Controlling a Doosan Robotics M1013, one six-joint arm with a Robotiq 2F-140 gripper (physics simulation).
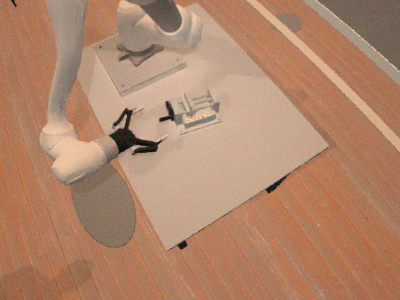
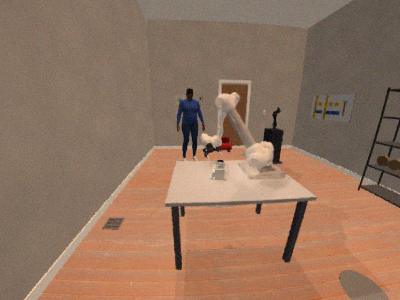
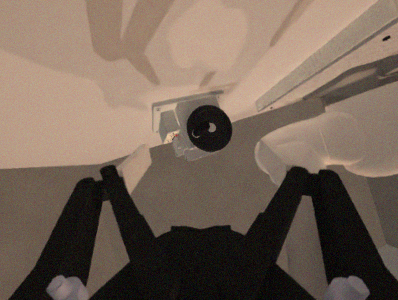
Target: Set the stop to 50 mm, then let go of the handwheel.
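Observation:
The stop device is a pale block with rods and a sliding plate, standing on the table. Its black handwheel faces the gripper, with the crank handle sticking out towards it. A small scale with a red pointer mark shows on its side; the reading is too small to tell. My gripper is wide open and empty, held sideways at the table's edge, apart from the handwheel.
The white table also carries the arm's base plate beside the device. The arm reaches out past the table's edge. A person stands behind the table, and a shelf rack stands at the right.

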